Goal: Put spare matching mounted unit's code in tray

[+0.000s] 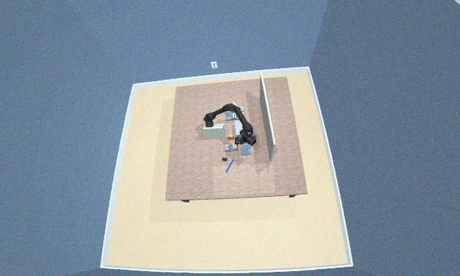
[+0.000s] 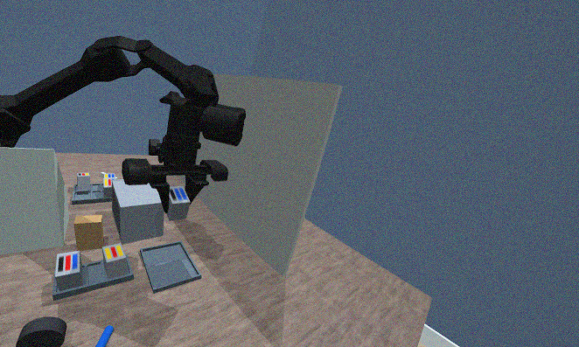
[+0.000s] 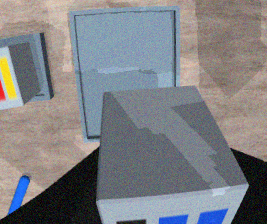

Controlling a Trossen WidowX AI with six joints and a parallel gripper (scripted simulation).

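My gripper tip is 10 mm past the flat grey tray and 140 mm above it. The rest, counted from my gripper tip: holder 150 mm behind, 130 mm below; grey spare block 30 mm above; black puck 200 mm behind, 120 mm to the right, 120 mm below.
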